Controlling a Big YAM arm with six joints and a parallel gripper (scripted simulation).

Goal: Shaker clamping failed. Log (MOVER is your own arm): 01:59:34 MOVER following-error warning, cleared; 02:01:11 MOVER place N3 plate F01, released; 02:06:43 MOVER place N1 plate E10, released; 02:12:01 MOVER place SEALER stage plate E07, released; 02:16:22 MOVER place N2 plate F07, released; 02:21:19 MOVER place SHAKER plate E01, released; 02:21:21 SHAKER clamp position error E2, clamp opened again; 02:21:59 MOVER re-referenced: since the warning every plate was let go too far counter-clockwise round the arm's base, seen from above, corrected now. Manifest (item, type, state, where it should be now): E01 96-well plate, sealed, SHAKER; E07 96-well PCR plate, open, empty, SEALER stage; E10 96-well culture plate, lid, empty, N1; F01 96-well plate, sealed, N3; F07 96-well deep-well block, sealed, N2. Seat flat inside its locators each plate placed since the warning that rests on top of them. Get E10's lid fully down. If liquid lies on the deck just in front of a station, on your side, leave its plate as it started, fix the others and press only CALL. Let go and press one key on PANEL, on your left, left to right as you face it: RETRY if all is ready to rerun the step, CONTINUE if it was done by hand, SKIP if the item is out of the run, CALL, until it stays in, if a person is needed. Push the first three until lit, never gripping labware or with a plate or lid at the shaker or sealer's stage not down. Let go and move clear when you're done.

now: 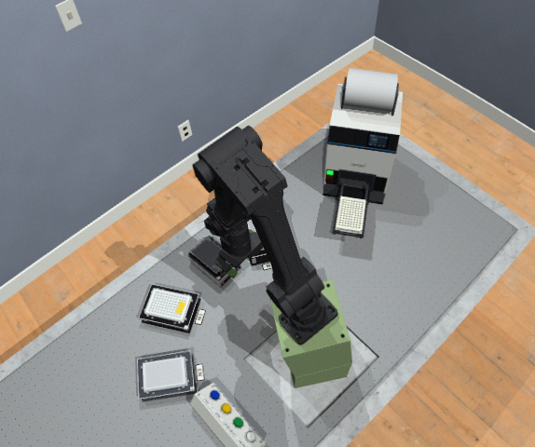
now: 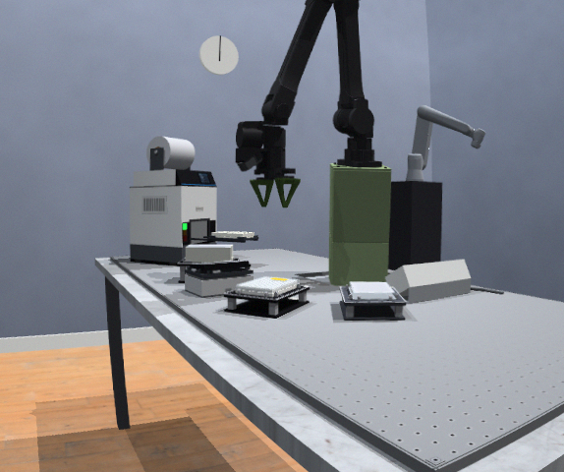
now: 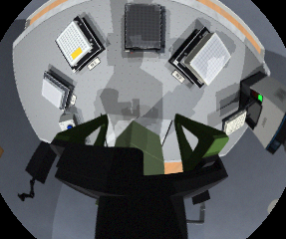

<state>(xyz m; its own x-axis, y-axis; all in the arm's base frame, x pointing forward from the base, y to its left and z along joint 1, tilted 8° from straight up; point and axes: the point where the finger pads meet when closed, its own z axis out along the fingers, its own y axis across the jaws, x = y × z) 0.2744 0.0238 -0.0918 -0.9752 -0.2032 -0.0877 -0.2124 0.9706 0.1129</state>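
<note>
The dark sealed plate is 160 mm ahead of my hand, 30 mm to the left of it and 150 mm below it. Round my hand: white deep-well block (130 mm ahead, 150 mm to the right, 140 mm below); film roll (160 mm ahead, 610 mm to the right, 180 mm above).
</note>
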